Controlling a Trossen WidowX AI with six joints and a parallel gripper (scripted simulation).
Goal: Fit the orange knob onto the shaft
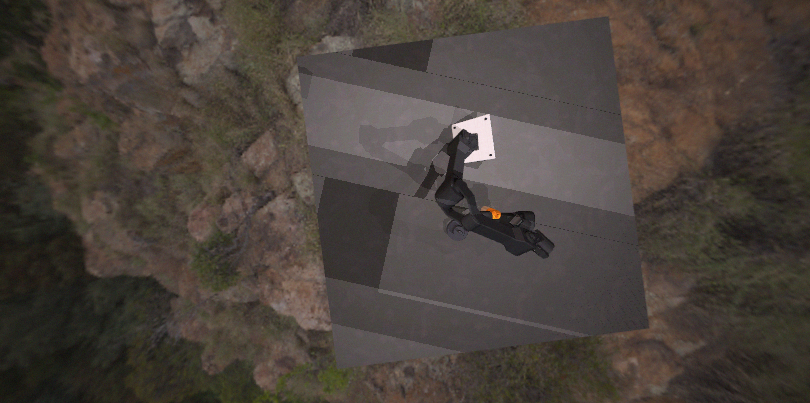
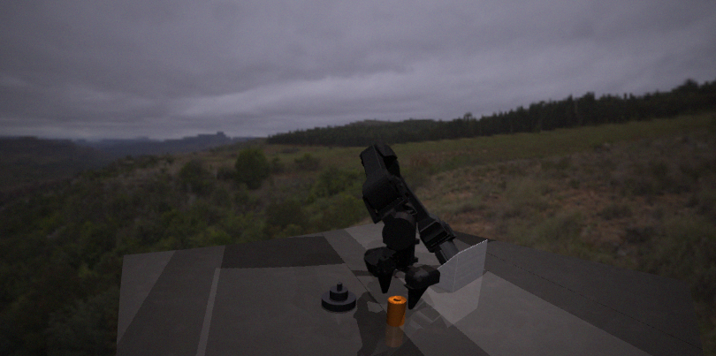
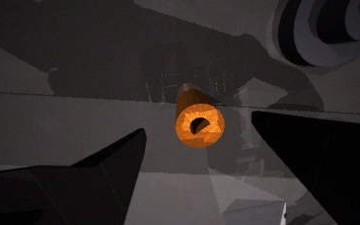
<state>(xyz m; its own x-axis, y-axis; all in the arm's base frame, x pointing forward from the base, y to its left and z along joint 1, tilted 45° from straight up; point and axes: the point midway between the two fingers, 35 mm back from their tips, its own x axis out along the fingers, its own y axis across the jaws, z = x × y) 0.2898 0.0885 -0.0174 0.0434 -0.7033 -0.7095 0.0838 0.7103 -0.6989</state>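
My gripper tip is 3 cm above the orange knob. From my gripper tip the other things lie so: round dark pedestal 5 cm ahead, 15 cm to the right, 3 cm below.
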